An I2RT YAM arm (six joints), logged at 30 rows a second.
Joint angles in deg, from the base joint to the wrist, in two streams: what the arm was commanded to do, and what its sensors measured. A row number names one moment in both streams.
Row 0, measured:
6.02, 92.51, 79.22, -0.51, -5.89, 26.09
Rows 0 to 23, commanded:
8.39, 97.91, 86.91, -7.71, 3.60, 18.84
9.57, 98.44, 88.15, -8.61, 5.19, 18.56
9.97, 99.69, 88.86, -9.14, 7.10, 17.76
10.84, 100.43, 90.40, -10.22, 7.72, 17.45
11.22, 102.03, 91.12, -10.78, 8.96, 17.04
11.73, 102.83, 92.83, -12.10, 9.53, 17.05
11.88, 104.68, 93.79, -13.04, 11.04, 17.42
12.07, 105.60, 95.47, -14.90, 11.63, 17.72
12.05, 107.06, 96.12, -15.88, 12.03, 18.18
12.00, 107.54, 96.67, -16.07, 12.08, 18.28
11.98, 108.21, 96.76, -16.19, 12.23, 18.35
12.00, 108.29, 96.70, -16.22, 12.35, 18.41
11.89, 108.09, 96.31, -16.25, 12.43, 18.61
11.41, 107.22, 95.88, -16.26, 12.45, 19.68
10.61, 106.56, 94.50, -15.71, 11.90, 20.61
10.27, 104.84, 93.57, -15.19, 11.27, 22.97
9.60, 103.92, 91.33, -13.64, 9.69, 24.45
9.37, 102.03, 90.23, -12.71, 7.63, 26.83
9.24, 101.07, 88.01, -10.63, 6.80, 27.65
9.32, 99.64, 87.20, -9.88, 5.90, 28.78
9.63, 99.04, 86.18, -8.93, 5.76, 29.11
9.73, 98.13, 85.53, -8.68, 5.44, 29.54
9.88, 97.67, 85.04, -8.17, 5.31, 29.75
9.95, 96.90, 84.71, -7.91, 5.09, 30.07
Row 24, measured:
9.19, 102.69, 85.78, -13.72, 7.14, 26.37
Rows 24 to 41, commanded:
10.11, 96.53, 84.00, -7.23, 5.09, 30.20
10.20, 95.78, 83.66, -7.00, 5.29, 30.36
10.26, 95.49, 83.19, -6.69, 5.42, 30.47
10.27, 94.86, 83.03, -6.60, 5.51, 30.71
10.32, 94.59, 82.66, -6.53, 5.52, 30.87
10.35, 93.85, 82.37, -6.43, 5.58, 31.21
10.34, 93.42, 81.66, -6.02, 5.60, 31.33
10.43, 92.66, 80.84, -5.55, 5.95, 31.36
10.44, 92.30, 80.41, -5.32, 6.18, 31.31
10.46, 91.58, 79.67, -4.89, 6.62, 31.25
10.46, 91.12, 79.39, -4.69, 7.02, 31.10
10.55, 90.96, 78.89, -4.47, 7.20, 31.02
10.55, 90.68, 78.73, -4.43, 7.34, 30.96
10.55, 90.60, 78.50, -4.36, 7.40, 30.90
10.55, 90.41, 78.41, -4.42, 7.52, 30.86
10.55, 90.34, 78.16, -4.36, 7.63, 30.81
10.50, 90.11, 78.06, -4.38, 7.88, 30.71
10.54, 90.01, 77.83, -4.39, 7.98, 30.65
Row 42, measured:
10.48, 93.12, 78.59, -7.64, 6.17, 30.61
